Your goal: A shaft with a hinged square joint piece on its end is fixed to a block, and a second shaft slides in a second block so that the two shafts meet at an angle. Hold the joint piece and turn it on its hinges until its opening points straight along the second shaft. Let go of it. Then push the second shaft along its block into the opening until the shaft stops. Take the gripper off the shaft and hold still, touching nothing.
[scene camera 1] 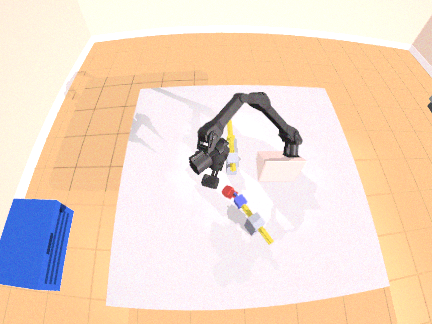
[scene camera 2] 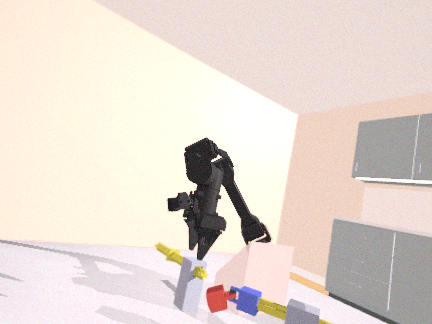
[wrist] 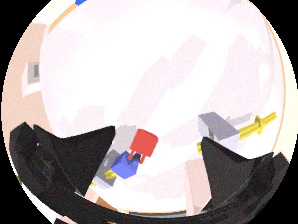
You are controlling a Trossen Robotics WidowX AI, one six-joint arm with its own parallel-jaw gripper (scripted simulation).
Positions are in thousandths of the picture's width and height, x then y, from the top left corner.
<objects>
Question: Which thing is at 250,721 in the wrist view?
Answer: The gripper.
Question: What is the gripper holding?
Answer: Nothing.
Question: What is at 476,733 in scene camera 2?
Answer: The gripper.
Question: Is the gripper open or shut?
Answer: Open.
</objects>
